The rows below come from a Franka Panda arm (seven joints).
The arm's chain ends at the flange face. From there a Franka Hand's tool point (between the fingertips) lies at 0.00 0.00 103.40 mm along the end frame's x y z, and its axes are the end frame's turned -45 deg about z.
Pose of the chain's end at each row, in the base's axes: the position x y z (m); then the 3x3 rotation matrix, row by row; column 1 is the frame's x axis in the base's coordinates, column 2 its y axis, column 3 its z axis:
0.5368 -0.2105 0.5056; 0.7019 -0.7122 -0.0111; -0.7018 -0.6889 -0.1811; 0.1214 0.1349 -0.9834
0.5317 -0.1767 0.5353; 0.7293 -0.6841 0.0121; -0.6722 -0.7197 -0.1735; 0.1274 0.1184 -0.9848
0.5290 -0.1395 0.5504; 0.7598 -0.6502 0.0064; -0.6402 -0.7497 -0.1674; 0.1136 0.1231 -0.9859
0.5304 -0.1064 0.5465; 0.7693 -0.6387 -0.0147; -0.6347 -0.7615 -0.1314; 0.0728 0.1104 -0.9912
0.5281 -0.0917 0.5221; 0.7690 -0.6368 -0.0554; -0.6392 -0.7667 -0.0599; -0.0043 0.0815 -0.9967
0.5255 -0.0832 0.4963; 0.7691 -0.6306 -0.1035; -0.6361 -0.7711 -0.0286; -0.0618 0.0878 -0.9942
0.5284 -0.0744 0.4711; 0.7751 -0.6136 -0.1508; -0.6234 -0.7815 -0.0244; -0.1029 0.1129 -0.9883
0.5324 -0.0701 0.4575; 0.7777 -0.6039 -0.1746; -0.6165 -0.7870 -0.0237; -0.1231 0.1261 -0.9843
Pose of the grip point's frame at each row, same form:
0.5357 -0.2292 0.4039; 0.9999 -0.0073 -0.0111; -0.0091 -0.9834 -0.1811; -0.0095 0.1812 -0.9834
0.5330 -0.1946 0.4335; 0.9994 0.0320 0.0121; 0.0336 -0.9842 -0.1735; 0.0064 0.1738 -0.9848
0.5297 -0.1568 0.4485; 0.9970 0.0775 0.0064; 0.0774 -0.9828 -0.1674; -0.0067 0.1674 -0.9859
0.5289 -0.1200 0.4440; 0.9956 0.0923 -0.0147; 0.0897 -0.9873 -0.1314; -0.0266 0.1295 -0.9912
0.5224 -0.0979 0.4190; 0.9941 0.0935 -0.0554; 0.0902 -0.9941 -0.0599; -0.0607 0.0546 -0.9967
0.5148 -0.0862 0.3935; 0.9897 0.0979 -0.1035; 0.0955 -0.9950 -0.0286; -0.1058 0.0184 -0.9942
0.5128 -0.0769 0.3689; 0.9820 0.1142 -0.1508; 0.1118 -0.9934 -0.0244; -0.1526 0.0071 -0.9883
0.5143 -0.0726 0.3557; 0.9769 0.1229 -0.1746; 0.1206 -0.9924 -0.0237; -0.1762 0.0021 -0.9843

